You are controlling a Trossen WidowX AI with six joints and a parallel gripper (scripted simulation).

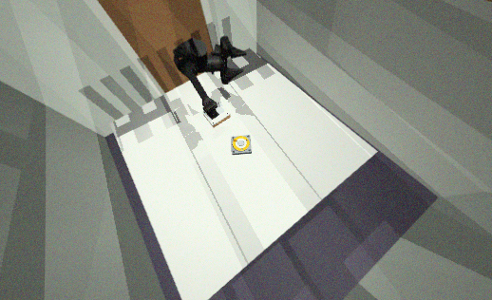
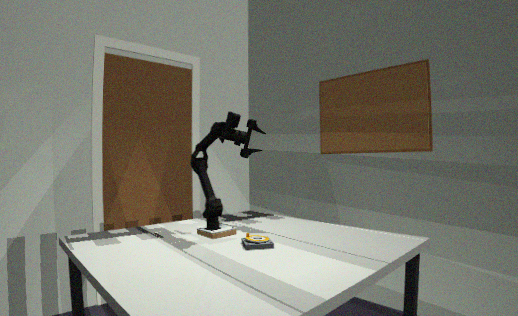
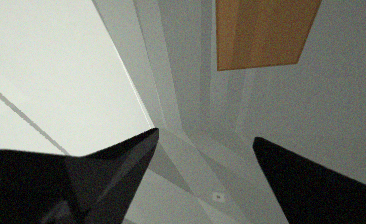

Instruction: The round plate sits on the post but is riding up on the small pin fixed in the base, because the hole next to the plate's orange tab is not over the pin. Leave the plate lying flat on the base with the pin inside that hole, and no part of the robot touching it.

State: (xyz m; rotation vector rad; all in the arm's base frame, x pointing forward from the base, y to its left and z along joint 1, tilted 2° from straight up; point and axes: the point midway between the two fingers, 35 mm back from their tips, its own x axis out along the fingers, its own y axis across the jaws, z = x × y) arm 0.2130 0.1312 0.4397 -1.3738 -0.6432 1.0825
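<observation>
Right now my gripper tip is 90 mm short of the square grey base, 150 mm to the left of it and 450 mm above it.
</observation>
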